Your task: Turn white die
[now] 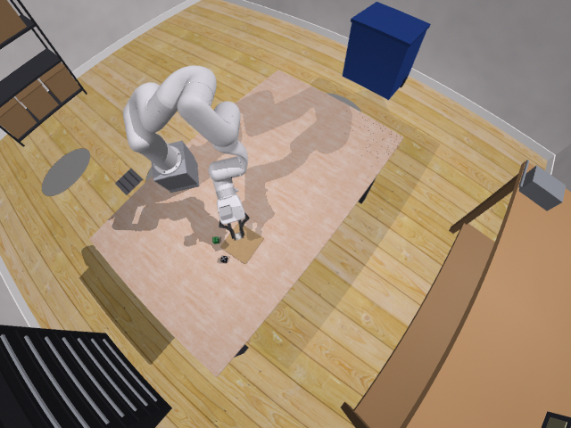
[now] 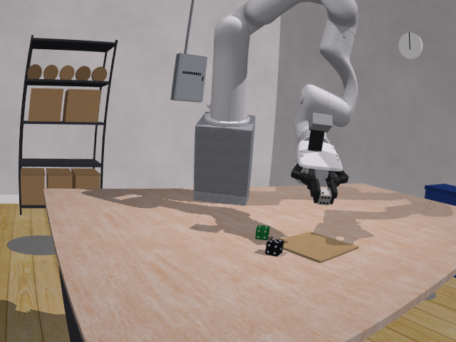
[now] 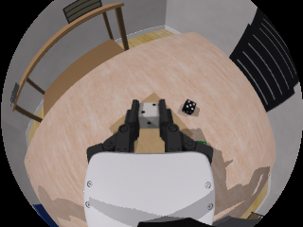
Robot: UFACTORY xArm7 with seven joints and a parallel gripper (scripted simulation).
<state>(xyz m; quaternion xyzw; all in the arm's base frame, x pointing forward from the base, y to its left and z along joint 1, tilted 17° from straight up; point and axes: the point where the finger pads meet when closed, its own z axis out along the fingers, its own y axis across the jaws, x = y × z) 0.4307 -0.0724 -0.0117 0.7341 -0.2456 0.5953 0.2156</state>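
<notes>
My hand is 110 mm above the brown mat. From my hand the other things lie so: green die 100 mm behind, 60 mm to the right, 100 mm below; black die 20 mm behind, 100 mm to the right, 100 mm below; white die 10 mm below.
</notes>
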